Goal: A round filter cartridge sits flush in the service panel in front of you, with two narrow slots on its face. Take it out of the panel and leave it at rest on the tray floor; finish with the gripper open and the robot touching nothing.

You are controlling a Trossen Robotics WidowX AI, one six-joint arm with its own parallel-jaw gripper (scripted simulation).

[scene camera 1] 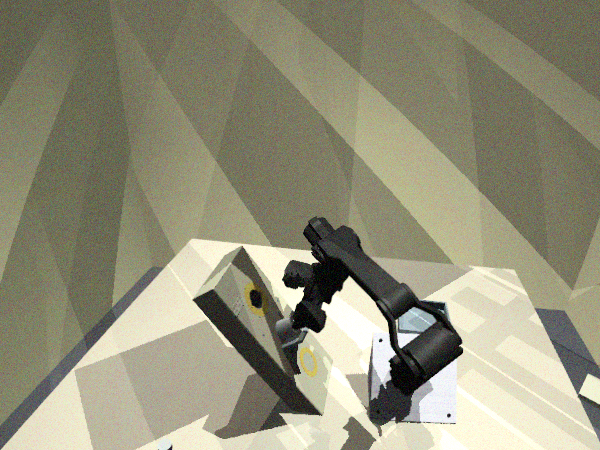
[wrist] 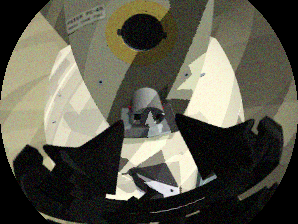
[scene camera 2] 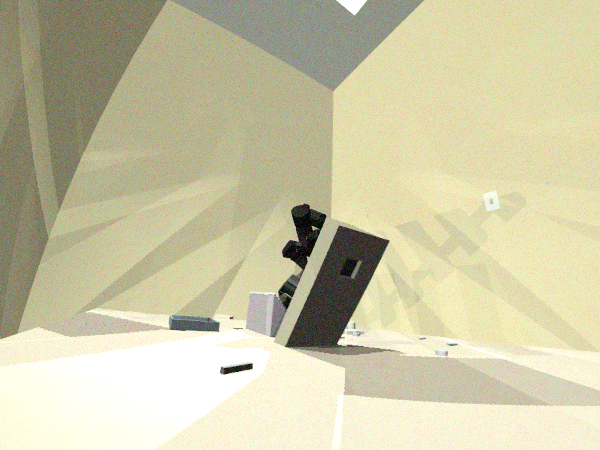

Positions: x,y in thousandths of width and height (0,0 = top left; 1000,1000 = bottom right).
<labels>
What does my gripper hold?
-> Nothing.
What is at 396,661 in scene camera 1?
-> A service panel.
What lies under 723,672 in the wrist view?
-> My gripper.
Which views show my gripper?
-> Scene camera 1, the wrist view and scene camera 2: all of them.
</labels>
